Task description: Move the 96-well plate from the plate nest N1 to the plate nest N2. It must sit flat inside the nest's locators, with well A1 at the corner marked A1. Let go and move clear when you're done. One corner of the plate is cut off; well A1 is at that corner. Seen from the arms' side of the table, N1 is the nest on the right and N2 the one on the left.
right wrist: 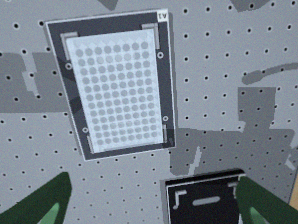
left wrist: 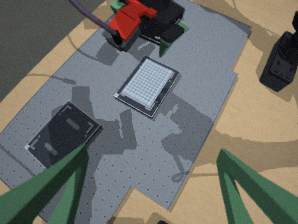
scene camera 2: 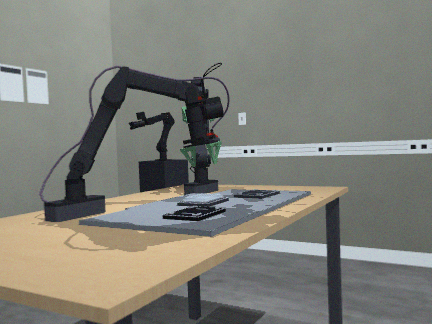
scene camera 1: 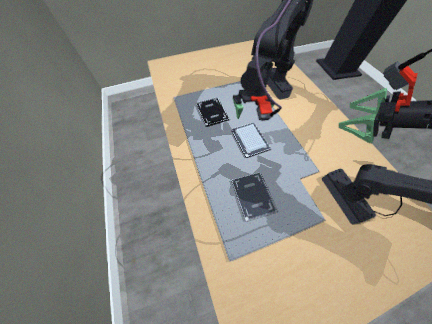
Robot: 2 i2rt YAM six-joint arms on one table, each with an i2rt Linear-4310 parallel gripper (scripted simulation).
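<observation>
The left gripper (scene camera 1: pixel 344 115) can be seen in the left wrist view as well, where the left gripper (left wrist: pixel 153 153) shows. You can see the right gripper (scene camera 2: pixel 204 165) too, and the right wrist view has the right gripper (right wrist: pixel 154 182), while the left wrist view also has the right gripper (left wrist: pixel 144 43). There's a 96-well plate (right wrist: pixel 122 67), and the left wrist view shows the 96-well plate (left wrist: pixel 144 93) too.
</observation>
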